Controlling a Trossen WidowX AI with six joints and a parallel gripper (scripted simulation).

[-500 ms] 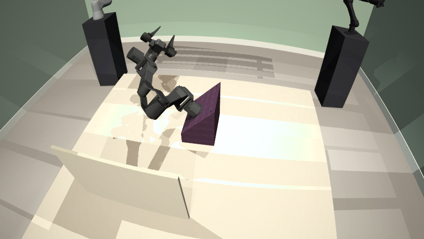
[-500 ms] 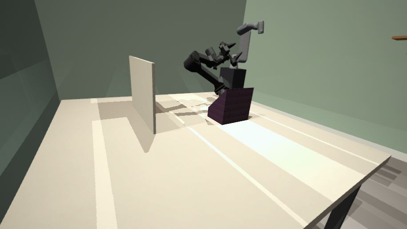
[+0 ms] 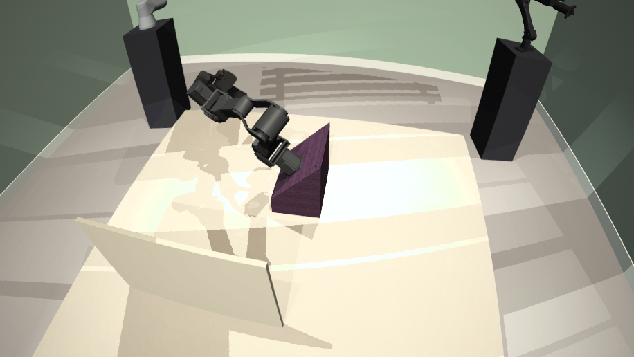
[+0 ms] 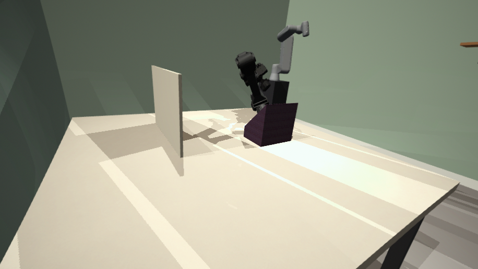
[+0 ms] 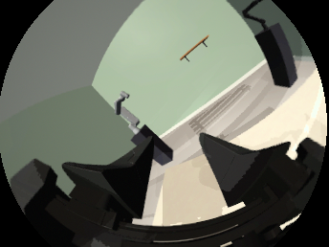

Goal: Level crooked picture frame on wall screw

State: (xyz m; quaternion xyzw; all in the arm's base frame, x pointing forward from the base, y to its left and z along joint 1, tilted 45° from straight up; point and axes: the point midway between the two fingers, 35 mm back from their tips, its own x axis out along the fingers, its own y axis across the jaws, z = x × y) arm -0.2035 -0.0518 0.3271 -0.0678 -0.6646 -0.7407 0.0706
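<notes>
The picture frame lies 670 mm ahead of my gripper tip, 120 mm below it and 40 mm to the left of it. Also, from my gripper tip: wall panel (680 mm ahead, 140 mm below, 40 mm to the left).
</notes>
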